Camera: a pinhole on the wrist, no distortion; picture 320 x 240 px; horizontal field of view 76.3 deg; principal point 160.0 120.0 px. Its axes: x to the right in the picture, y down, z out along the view. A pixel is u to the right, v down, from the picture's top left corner.
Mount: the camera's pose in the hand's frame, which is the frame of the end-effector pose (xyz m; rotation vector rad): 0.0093 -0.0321 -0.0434 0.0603 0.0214 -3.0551
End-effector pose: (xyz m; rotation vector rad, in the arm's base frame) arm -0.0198 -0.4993 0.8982 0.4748 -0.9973 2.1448
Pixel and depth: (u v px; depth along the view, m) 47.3 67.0 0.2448
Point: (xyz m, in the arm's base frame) -0.1299 -0.6189 1.0848
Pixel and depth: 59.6 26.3 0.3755
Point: -0.2309 -0.7562 1.1334
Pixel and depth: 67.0 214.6 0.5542
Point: 0.0205 -0.6578 1.5189
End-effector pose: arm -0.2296 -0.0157 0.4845 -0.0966 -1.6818 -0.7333
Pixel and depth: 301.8 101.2 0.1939
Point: -0.3319 0.0792 0.3416
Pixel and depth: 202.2 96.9 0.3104
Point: -0.4414 0.1366 0.4016
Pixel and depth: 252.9 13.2 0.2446
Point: -0.3308 0.1909 0.3948
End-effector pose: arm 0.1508 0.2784 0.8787 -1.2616 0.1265 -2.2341
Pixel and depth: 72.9 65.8 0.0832
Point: 0.1652 0.2727 0.9345
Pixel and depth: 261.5 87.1 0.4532
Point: 0.5780 0.4650 0.9133
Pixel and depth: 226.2 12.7 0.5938
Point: 0.7952 0.2887 0.9156
